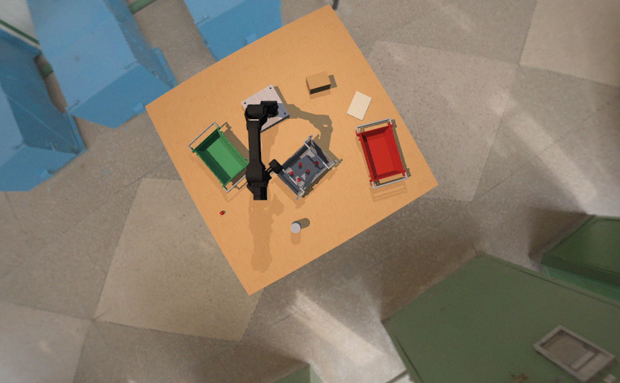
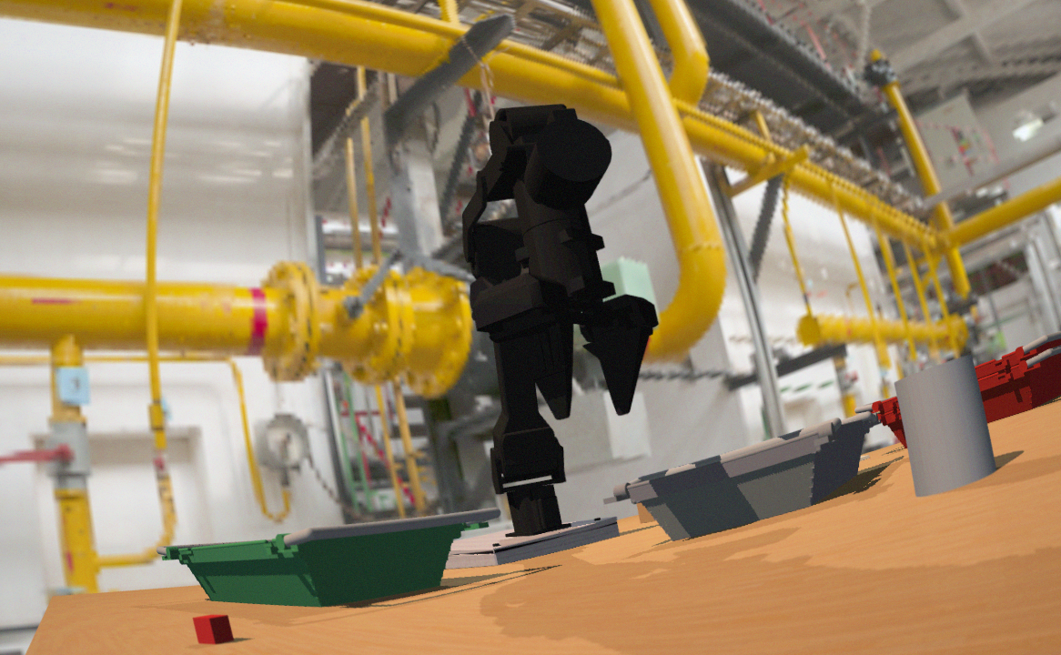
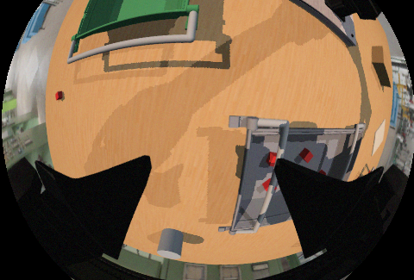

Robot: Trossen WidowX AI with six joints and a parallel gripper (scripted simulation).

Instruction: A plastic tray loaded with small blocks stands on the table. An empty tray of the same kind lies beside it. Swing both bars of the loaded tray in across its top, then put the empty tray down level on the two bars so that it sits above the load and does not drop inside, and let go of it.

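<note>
My gripper tip is now 220 mm past the green tray, 200 mm to the left of it and 80 mm above it. Round my gripper tip: cardboard box (470 mm to the left, 390 mm behind, 90 mm below); then red block (340 mm to the right, 110 mm below, 50 mm ahead); then grey cylinder (300 mm ahead, 90 mm below, 10 mm to the left).
</note>
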